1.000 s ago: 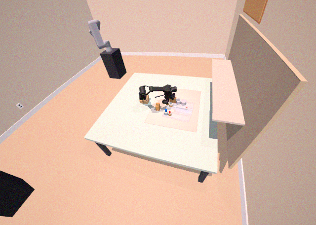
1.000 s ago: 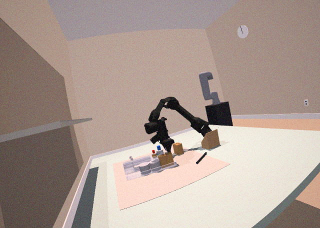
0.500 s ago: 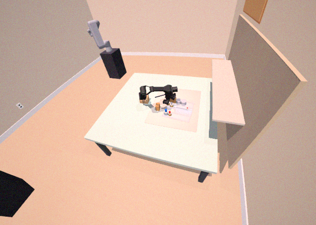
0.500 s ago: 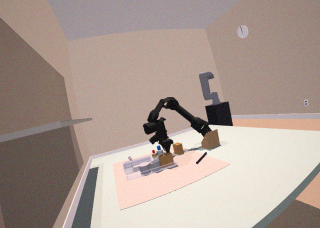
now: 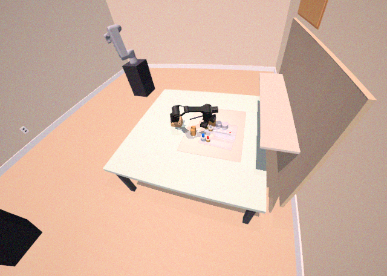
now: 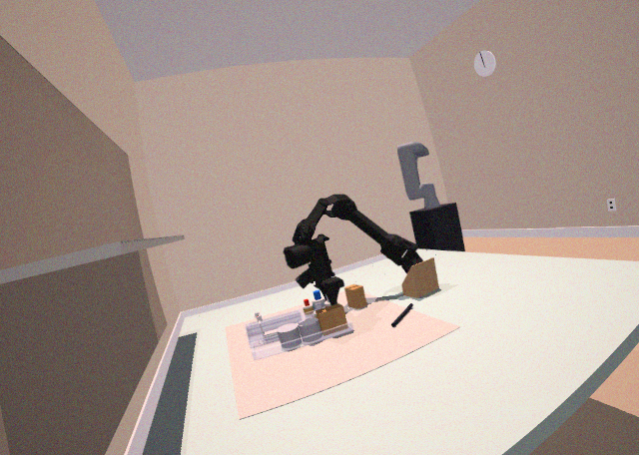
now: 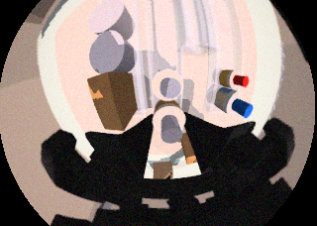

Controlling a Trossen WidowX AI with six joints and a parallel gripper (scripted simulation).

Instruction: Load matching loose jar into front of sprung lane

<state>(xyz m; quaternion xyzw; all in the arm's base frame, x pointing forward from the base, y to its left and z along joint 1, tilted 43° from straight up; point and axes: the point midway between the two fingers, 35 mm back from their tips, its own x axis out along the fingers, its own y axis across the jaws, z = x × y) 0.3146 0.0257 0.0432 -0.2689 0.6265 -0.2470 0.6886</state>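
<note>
Right now the brown box is 8 cm to the left of my gripper tip, 3 cm ahead of it and 1 cm below it. Round my gripper tip: clear sprung lane: 16 cm ahead, 3 cm to the right, 3 cm below; then black pen: 16 cm behind, 15 cm to the left, 5 cm below.
</note>
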